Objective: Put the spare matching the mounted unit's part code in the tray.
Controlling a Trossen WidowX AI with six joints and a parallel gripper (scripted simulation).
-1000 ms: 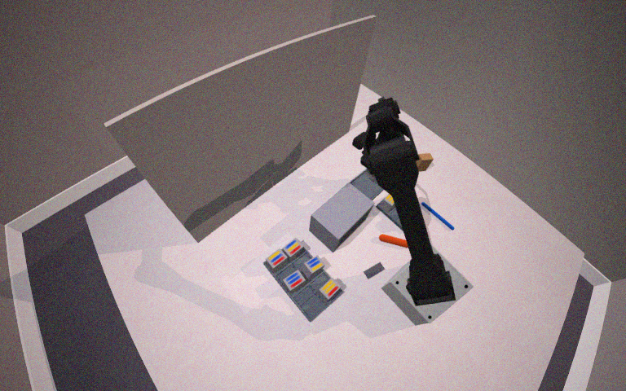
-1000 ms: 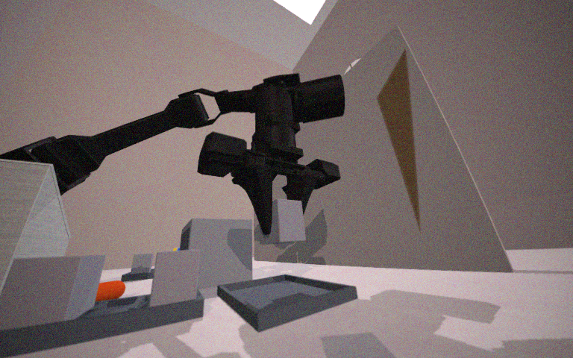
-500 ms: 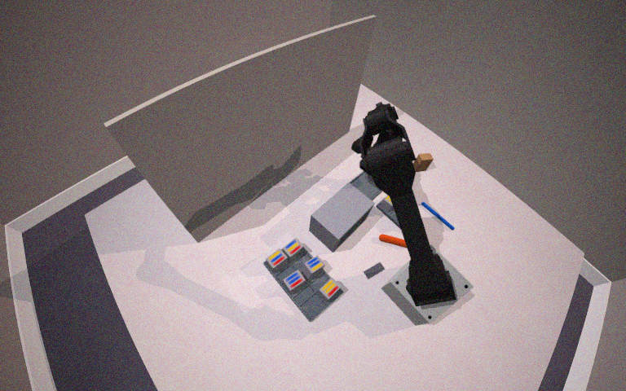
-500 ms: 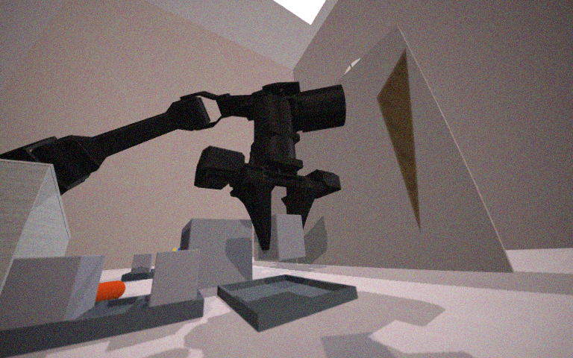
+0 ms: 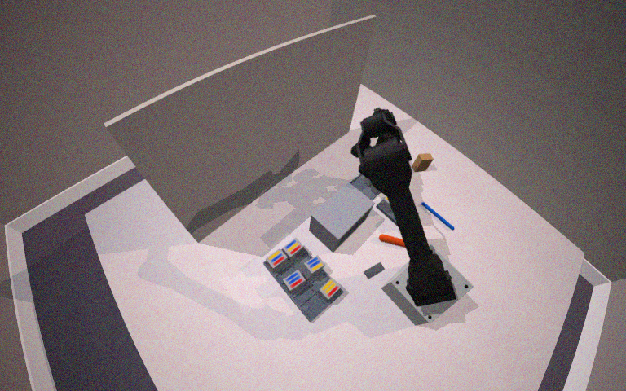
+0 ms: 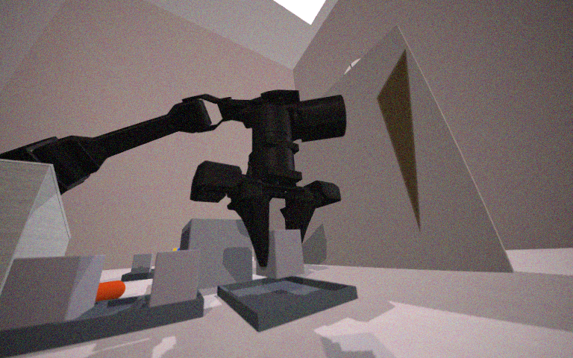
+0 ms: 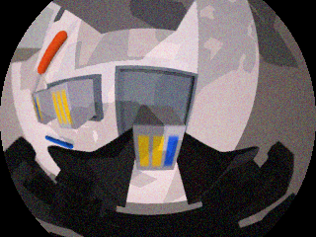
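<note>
Now: gripper tip 20 mm below the grey spare block. Also, from my gripper tip: grey box (210 mm to the left, 20 mm above, 10 mm behind); then tan block (200 mm to the right, 110 mm behind); then dark grey tray (30 mm below).
</note>
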